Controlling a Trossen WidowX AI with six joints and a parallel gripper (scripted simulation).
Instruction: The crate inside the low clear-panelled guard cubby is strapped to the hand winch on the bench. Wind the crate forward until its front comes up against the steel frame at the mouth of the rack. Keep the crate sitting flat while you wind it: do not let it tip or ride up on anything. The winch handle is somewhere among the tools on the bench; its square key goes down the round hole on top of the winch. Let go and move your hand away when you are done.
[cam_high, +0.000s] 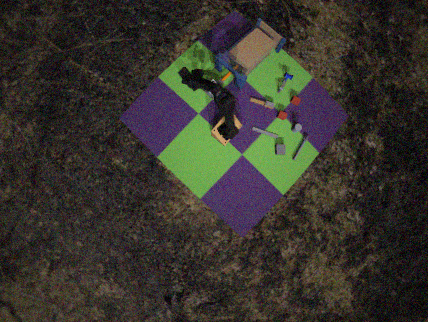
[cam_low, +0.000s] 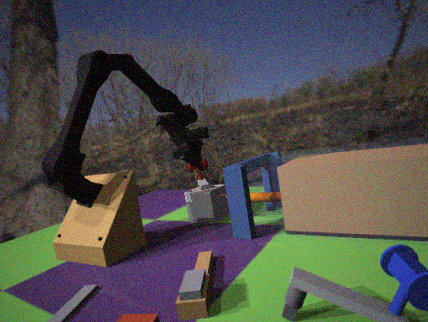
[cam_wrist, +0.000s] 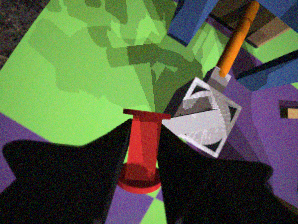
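Right now the grey winch is 40 mm ahead of my gripper tip, 90 mm to the right of it and 100 mm below it. From my gripper tip the other things lie so: red grip (10 mm behind, 10 mm to the right); grey bar (130 mm ahead, 550 mm to the right, 130 mm below); wood-and-grey block (270 mm ahead, 390 mm to the right, 110 mm below).
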